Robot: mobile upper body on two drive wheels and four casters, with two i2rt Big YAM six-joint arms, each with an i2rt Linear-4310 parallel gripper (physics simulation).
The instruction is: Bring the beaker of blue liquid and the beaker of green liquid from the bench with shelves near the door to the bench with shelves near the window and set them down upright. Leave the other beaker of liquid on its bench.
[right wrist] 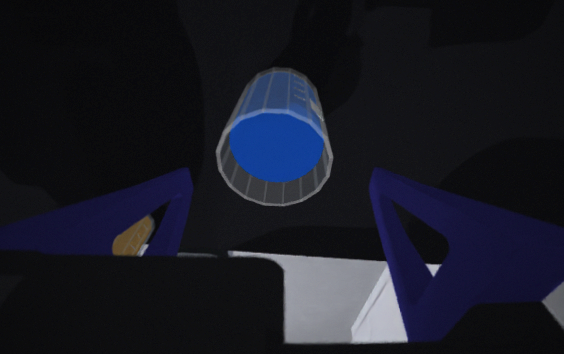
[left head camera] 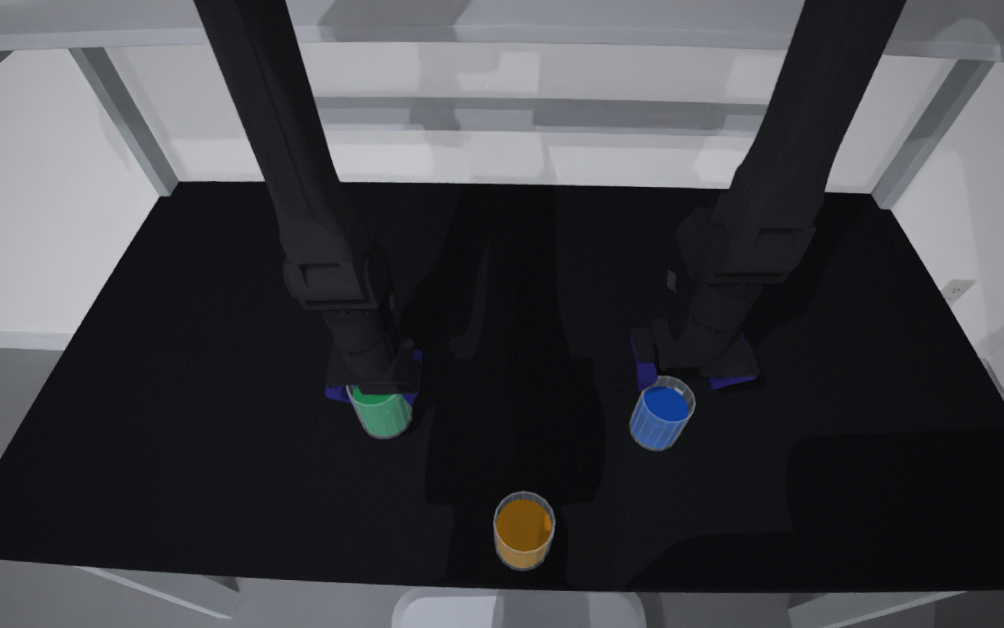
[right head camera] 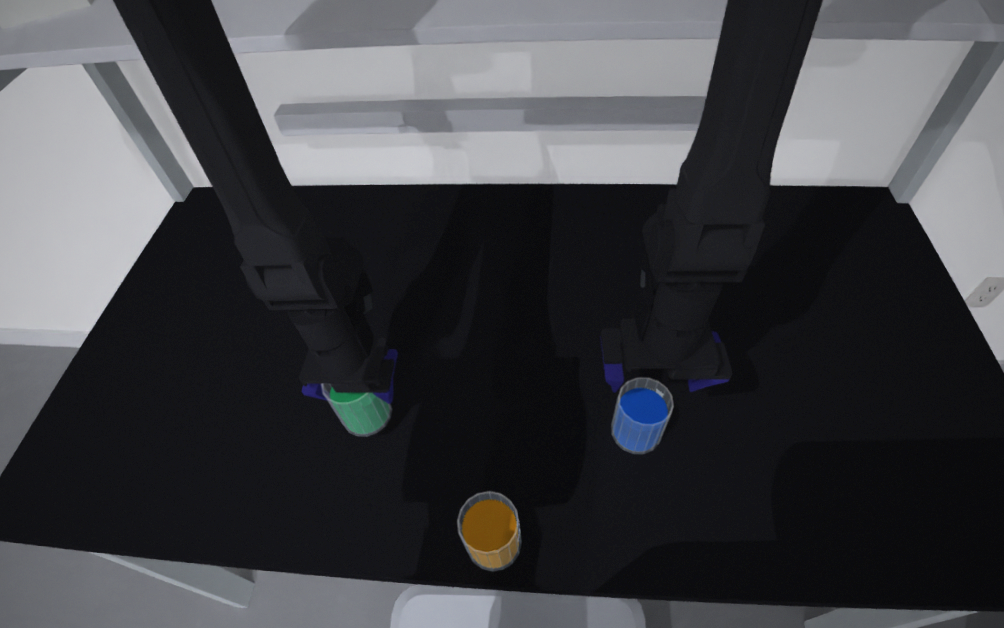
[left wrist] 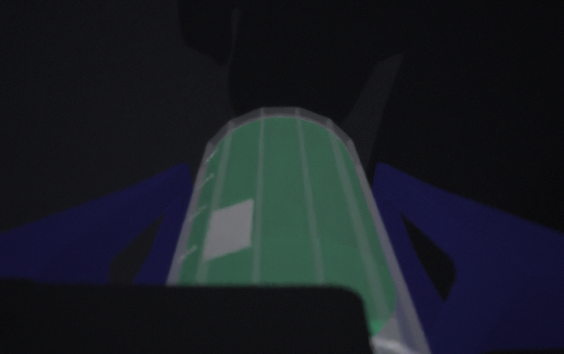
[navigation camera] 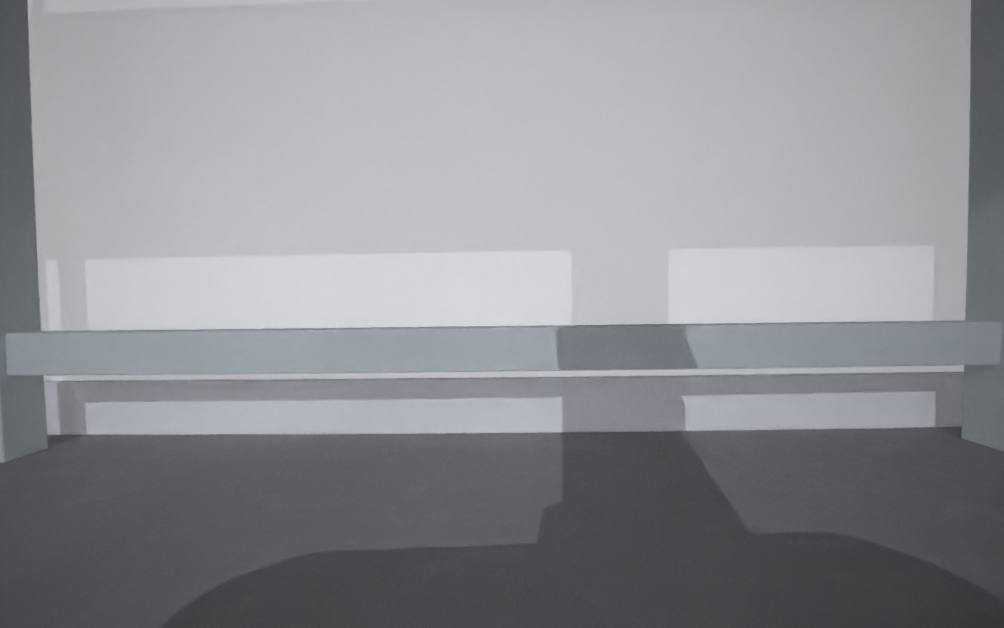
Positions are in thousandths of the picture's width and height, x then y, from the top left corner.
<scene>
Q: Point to a blue beaker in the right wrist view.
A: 488,425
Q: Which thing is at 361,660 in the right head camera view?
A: A green beaker.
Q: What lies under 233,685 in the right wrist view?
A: An orange beaker.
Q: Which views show the orange beaker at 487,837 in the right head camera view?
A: The right wrist view, the left head camera view and the right head camera view only.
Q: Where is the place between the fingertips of the right gripper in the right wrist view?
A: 499,501
</scene>
